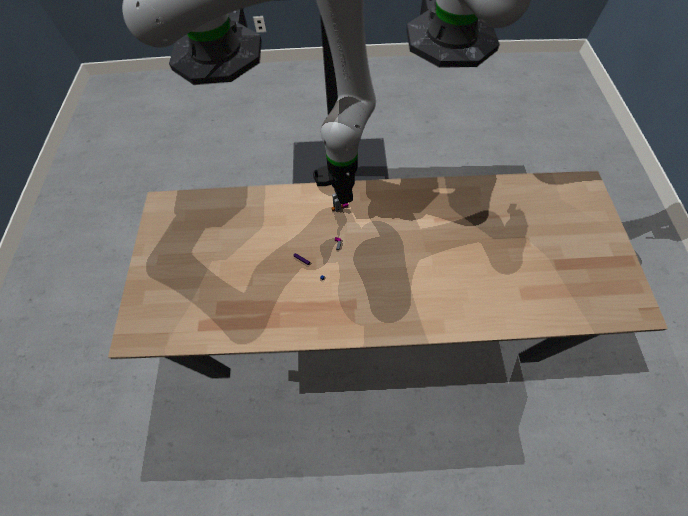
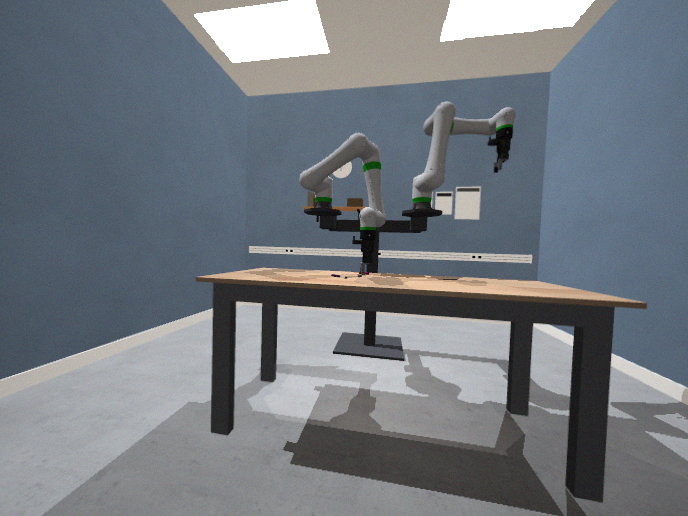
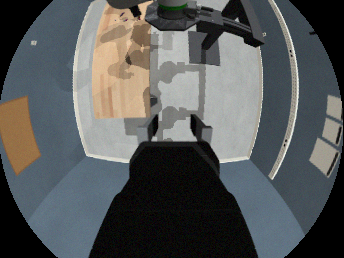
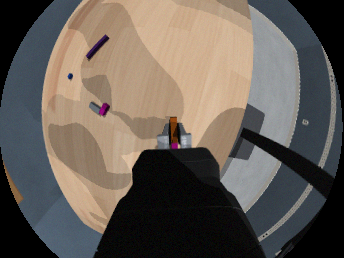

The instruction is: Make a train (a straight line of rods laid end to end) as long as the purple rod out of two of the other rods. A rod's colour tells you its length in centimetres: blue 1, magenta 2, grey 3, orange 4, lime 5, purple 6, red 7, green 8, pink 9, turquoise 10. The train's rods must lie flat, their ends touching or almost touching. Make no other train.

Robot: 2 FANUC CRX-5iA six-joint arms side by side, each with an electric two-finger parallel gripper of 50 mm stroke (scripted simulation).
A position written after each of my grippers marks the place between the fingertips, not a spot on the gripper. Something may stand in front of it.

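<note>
There's a black post (image 1: 330,79) that I can see, and as for my grippers, the right gripper (image 4: 173,129) is visible and so is my left gripper (image 3: 174,121).
</note>
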